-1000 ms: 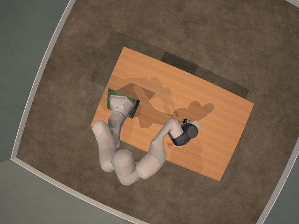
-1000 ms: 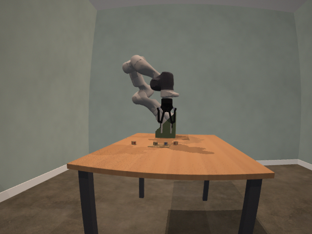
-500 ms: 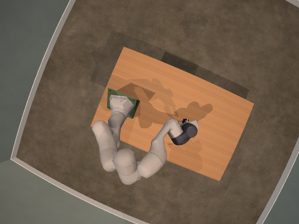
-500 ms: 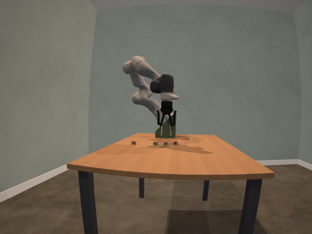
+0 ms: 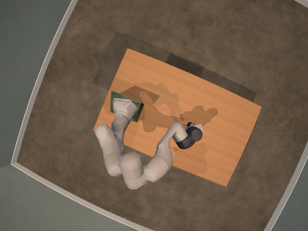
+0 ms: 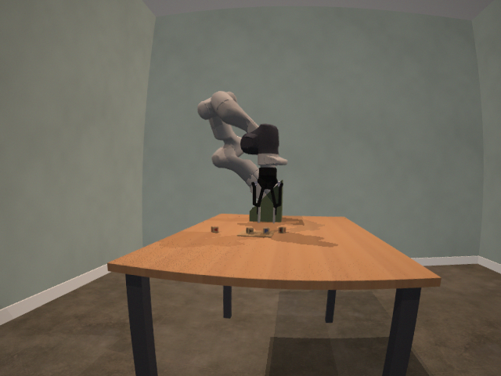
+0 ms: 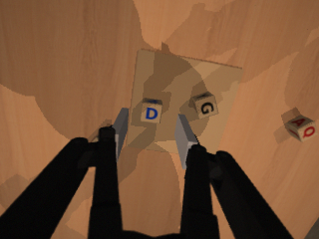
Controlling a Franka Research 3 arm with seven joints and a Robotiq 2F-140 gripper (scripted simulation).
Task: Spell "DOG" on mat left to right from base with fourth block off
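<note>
Now: hand 80 mm above the mat and 40 mm to the left of it. The rest, counted from my hand: G block: 70 mm to the right, 60 mm below, 10 mm ahead.
</note>
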